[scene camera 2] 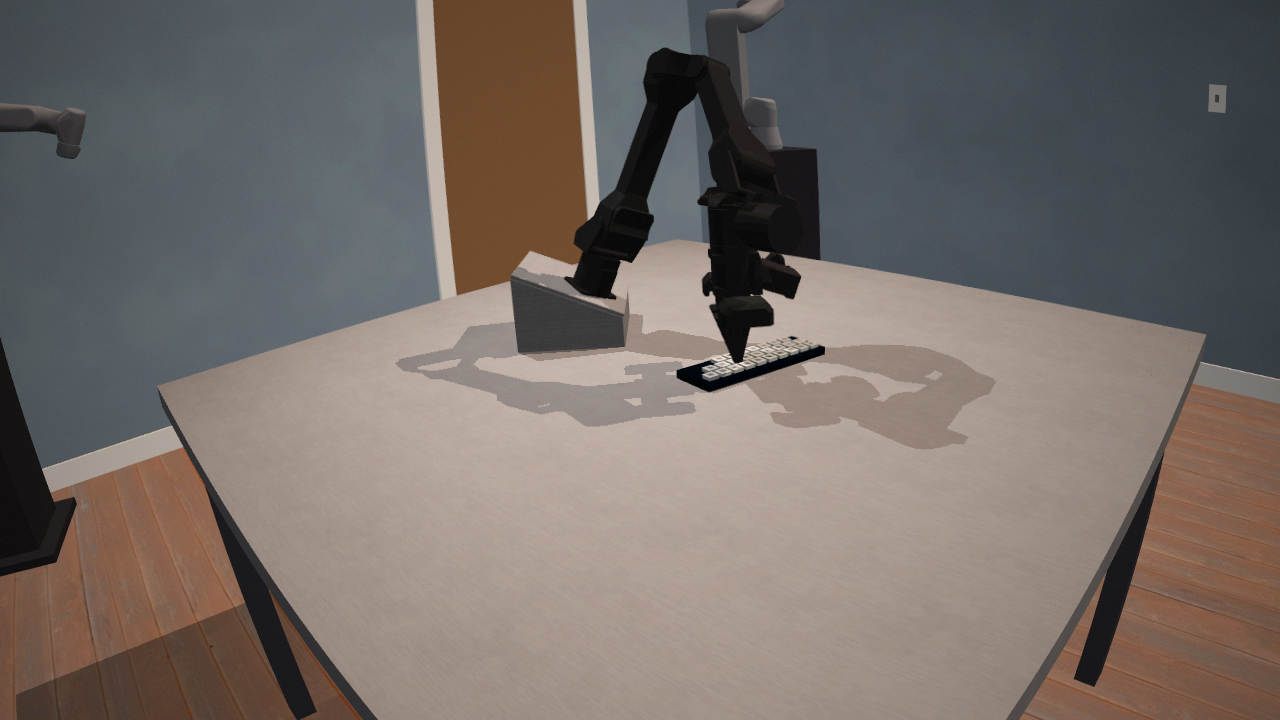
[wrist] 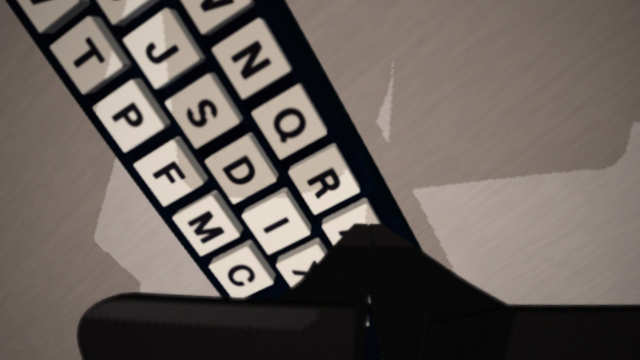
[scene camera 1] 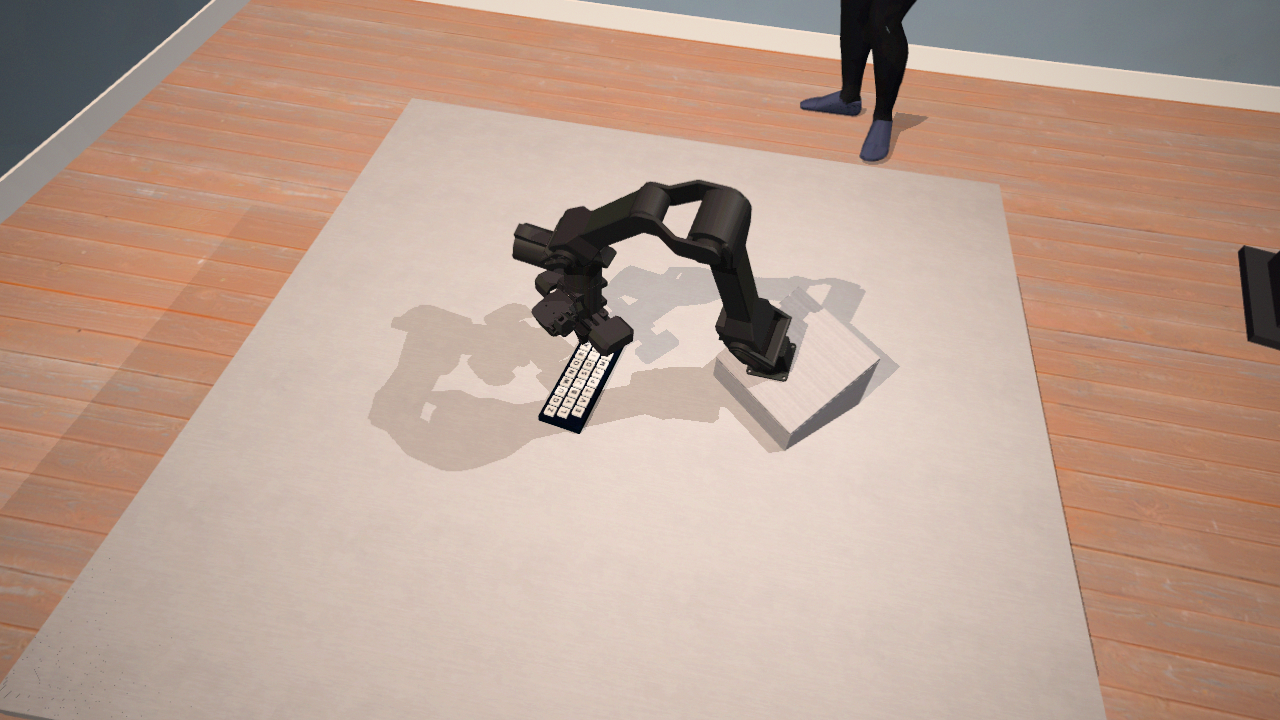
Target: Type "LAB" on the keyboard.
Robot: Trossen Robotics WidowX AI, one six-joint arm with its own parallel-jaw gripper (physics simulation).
Labels:
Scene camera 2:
my gripper: 737,362
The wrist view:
my gripper: 367,238
dark keyboard: 306,69
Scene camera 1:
my gripper: 583,342

